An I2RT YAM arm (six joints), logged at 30 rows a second.
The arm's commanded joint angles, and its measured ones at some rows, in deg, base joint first. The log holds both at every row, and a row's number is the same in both.
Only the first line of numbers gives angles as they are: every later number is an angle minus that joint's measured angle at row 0.
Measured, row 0:
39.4, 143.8, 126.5, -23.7, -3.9, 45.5
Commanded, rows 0 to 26:
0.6, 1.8, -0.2, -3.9, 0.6, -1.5
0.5, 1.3, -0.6, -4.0, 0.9, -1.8
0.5, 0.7, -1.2, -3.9, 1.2, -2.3
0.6, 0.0, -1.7, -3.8, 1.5, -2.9
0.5, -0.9, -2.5, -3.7, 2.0, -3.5
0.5, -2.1, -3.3, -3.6, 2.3, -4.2
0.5, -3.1, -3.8, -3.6, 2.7, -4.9
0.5, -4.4, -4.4, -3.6, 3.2, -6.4
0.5, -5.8, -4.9, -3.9, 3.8, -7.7
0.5, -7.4, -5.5, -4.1, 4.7, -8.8
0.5, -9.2, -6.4, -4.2, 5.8, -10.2
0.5, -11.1, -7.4, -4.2, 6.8, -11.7
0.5, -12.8, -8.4, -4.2, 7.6, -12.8
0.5, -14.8, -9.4, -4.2, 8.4, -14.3
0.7, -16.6, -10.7, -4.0, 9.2, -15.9
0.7, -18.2, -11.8, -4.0, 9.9, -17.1
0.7, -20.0, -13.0, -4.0, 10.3, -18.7
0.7, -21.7, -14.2, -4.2, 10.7, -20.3
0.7, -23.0, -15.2, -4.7, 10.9, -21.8
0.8, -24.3, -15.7, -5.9, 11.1, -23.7
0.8, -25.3, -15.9, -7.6, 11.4, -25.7
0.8, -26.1, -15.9, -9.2, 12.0, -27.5
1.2, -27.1, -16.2, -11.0, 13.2, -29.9
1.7, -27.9, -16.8, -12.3, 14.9, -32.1
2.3, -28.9, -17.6, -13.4, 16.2, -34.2
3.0, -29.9, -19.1, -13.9, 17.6, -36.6
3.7, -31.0, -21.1, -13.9, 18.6, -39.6
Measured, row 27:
1.5, -26.9, -18.4, -10.9, 13.5, -29.8
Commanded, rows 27 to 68:
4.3, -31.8, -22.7, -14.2, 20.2, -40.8
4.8, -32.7, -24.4, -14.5, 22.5, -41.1
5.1, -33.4, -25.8, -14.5, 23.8, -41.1
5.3, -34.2, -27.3, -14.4, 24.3, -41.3
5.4, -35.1, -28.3, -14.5, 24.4, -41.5
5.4, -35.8, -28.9, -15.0, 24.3, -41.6
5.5, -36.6, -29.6, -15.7, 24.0, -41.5
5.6, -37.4, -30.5, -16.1, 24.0, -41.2
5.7, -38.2, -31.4, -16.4, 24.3, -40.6
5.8, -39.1, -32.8, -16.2, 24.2, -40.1
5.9, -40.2, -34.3, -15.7, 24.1, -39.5
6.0, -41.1, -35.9, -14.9, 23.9, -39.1
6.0, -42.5, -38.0, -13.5, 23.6, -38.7
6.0, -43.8, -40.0, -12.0, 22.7, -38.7
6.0, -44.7, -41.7, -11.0, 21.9, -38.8
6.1, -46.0, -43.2, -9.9, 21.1, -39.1
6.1, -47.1, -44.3, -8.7, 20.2, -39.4
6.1, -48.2, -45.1, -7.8, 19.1, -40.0
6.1, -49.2, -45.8, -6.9, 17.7, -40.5
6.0, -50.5, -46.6, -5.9, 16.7, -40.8
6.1, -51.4, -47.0, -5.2, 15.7, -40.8
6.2, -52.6, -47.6, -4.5, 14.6, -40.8
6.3, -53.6, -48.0, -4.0, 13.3, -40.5
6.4, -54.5, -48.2, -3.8, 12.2, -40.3
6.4, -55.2, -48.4, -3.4, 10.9, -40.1
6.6, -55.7, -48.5, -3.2, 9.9, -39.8
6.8, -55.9, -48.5, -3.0, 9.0, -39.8
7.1, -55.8, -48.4, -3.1, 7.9, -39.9
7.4, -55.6, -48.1, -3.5, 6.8, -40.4
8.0, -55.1, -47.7, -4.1, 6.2, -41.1
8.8, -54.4, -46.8, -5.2, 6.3, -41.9
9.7, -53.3, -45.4, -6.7, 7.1, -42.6
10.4, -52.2, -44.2, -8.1, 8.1, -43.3
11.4, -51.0, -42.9, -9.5, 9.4, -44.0
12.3, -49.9, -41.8, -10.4, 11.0, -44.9
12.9, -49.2, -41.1, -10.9, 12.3, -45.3
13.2, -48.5, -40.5, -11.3, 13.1, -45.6
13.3, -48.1, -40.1, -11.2, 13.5, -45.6
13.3, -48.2, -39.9, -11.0, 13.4, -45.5
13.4, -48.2, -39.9, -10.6, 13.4, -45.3
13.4, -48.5, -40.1, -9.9, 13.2, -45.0
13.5, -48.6, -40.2, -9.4, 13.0, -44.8
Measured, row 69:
13.4, -47.2, -41.7, -10.4, 12.1, -43.6
